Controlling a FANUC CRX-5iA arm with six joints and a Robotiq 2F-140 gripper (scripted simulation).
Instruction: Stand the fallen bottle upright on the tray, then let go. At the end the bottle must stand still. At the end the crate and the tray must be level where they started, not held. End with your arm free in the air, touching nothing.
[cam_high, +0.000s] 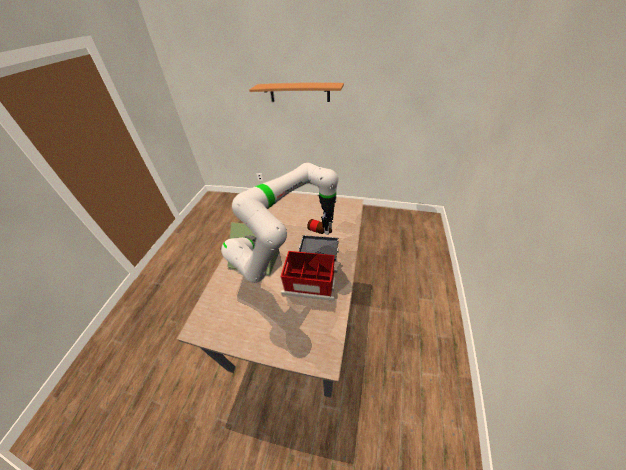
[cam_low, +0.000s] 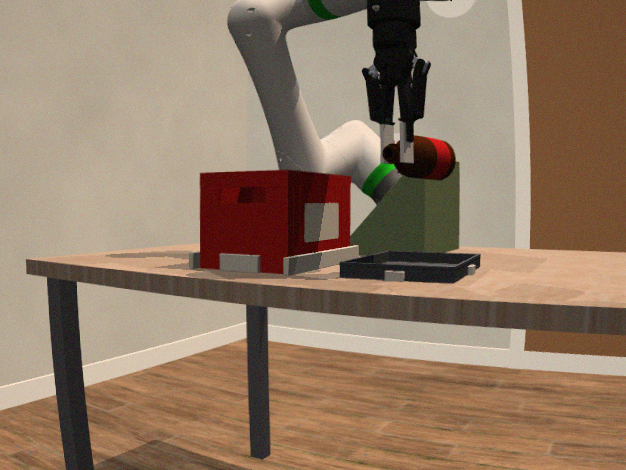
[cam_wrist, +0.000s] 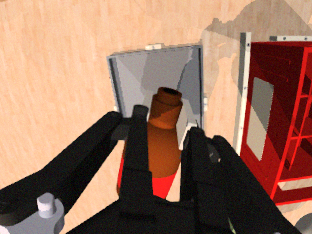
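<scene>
Now: the brown bottle 50 mm behind my hand, 20 mm to the left of it and 20 mm below it. From my hand the other things lie so: dark tray 70 mm behind, 20 mm to the left, 210 mm below; then red crate 80 mm behind, 260 mm to the right, 140 mm below.
</scene>
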